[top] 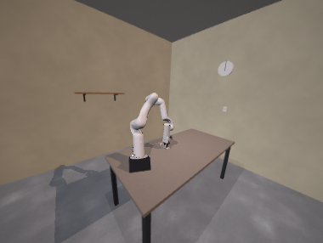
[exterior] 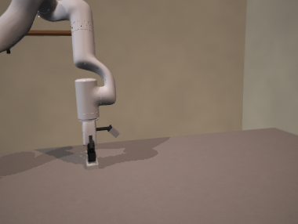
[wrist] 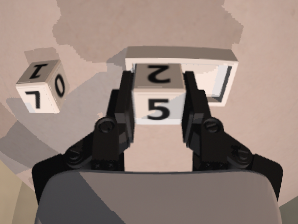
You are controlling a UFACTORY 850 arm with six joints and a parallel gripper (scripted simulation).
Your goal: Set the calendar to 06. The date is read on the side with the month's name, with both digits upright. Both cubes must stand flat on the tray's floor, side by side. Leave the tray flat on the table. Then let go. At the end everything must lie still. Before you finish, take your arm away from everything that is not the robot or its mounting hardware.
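Now: hand 10 mm above the white number cube. Also, from my hand: white calendar tray (30 mm below, 20 mm to the right).
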